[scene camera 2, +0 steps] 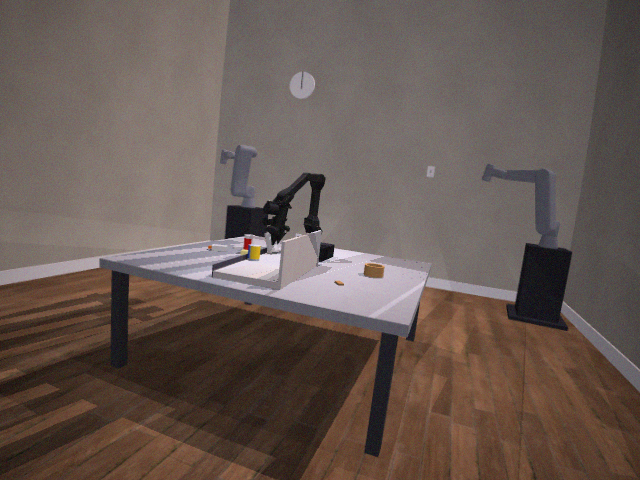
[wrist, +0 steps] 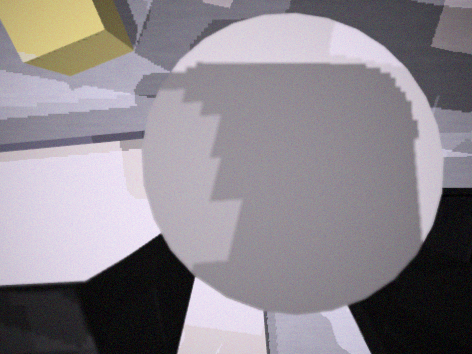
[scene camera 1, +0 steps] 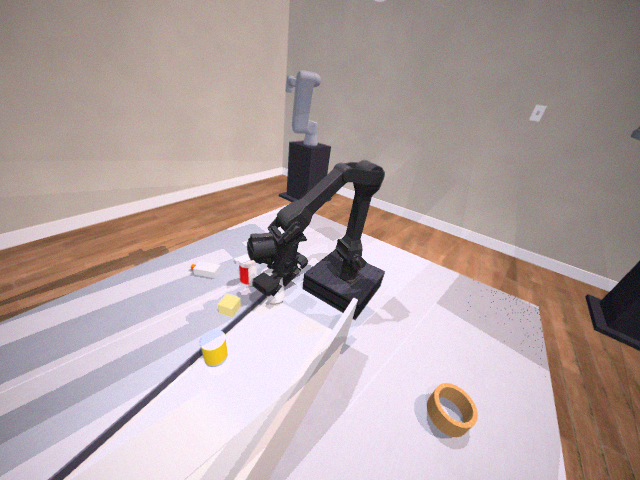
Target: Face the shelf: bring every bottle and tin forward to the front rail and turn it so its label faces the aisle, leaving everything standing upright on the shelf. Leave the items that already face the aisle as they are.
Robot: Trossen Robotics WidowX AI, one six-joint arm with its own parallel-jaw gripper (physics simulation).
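Places are measured from the arm's base along level axes (x ahead, y left, z up), in metres.
Where they show: gripper, fingertip midpoint: (scene camera 2: 274, 244) (scene camera 1: 278, 290); arm's base, link origin: (scene camera 1: 348, 275).
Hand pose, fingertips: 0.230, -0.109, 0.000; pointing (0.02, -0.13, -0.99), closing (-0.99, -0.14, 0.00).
Observation:
Things, the pixels of their centre, and the offset from my fingertips, as dx, dy, dz. Level surfaces: height alone.
- white tin, body centre: (wrist: 259, 178) (scene camera 1: 273, 284) +0.002, -0.021, +0.012
- white shelf board, surface height: dz -0.048
- dark front rail, body centre: (scene camera 1: 195, 362) (scene camera 2: 243, 261) +0.279, +0.009, -0.053
- yellow tin, body centre: (scene camera 1: 214, 348) (scene camera 2: 254, 252) +0.237, +0.034, -0.013
- red tin, body centre: (scene camera 1: 248, 270) (scene camera 2: 249, 244) -0.006, -0.166, -0.024
- yellow cube, body centre: (wrist: 65, 13) (scene camera 1: 229, 305) +0.116, -0.094, -0.055
- white bottle with an orange cap, body centre: (scene camera 1: 204, 269) (scene camera 2: 217, 247) +0.081, -0.310, -0.060
- tape ring, body centre: (scene camera 1: 451, 409) (scene camera 2: 374, 270) -0.061, +0.532, -0.049
- small orange block, body centre: (scene camera 2: 339, 282) +0.237, +0.471, -0.070
My gripper (scene camera 1: 274, 290) (scene camera 2: 272, 240) is shut on a white tin (scene camera 1: 275, 299) (wrist: 284, 161) and holds it upright, low at the far end of the white shelf board (scene camera 1: 270, 343), close to the dark front rail (scene camera 1: 175, 373) (wrist: 101, 137). In the wrist view the tin's round top fills most of the frame and its label is hidden. A yellow tin (scene camera 1: 214, 350) (scene camera 2: 254, 252) with a white top stands on the shelf by the rail. A red tin (scene camera 1: 247, 272) (scene camera 2: 248, 242) stands upright left of the gripper, on the table side of the rail.
A yellow cube (scene camera 1: 230, 305) (wrist: 87, 35) lies just outside the rail. A white bottle with an orange cap (scene camera 1: 205, 270) lies on its side further left. The shelf's back panel (scene camera 1: 328, 343) (scene camera 2: 296, 259) stands on the right. A tape ring (scene camera 1: 451, 410) (scene camera 2: 373, 270) and a small orange block (scene camera 2: 339, 282) lie beyond it.

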